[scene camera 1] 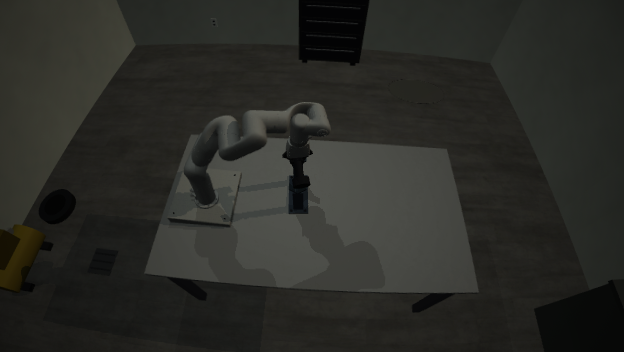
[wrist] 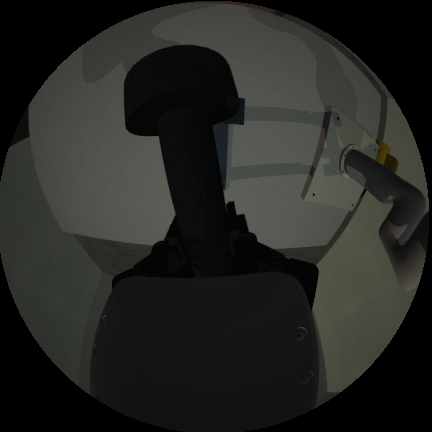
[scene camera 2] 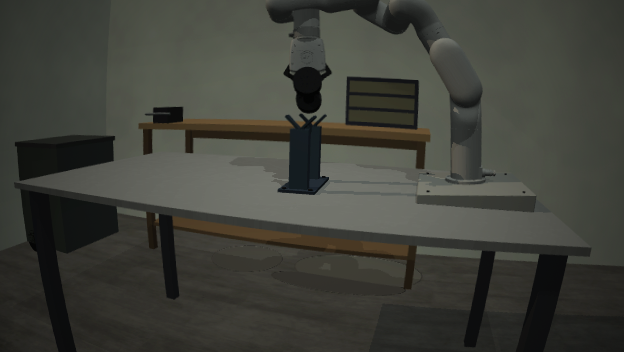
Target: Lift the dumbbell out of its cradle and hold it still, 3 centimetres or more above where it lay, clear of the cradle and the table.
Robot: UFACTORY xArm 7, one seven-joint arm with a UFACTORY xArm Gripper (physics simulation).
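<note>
The black dumbbell (scene camera 1: 301, 182) (scene camera 2: 308, 102) (wrist: 192, 170) hangs above the cradle, tilted, with its end toward scene camera 1 lower. My gripper (scene camera 1: 298, 169) (wrist: 208, 217) is shut on its handle; in the scene camera 2 view the near head hides the fingertips. The dark blue cradle (scene camera 1: 298, 211) (scene camera 2: 300, 159) (wrist: 221, 155) stands upright on the table (scene camera 1: 390, 200) (scene camera 2: 200, 192) (wrist: 280, 215), its V-shaped forks empty. In the scene camera 2 view a narrow gap shows between the lower head and the fork tips. In the wrist view the lower head partly covers the cradle.
The arm's white base plate (scene camera 1: 200, 215) (scene camera 2: 475, 197) (wrist: 327, 192) is bolted to the table, to the left in the scene camera 1 view. A wooden bench (scene camera 2: 225, 125) with a small rack (scene camera 2: 382, 102) stands behind the table in the scene camera 2 view.
</note>
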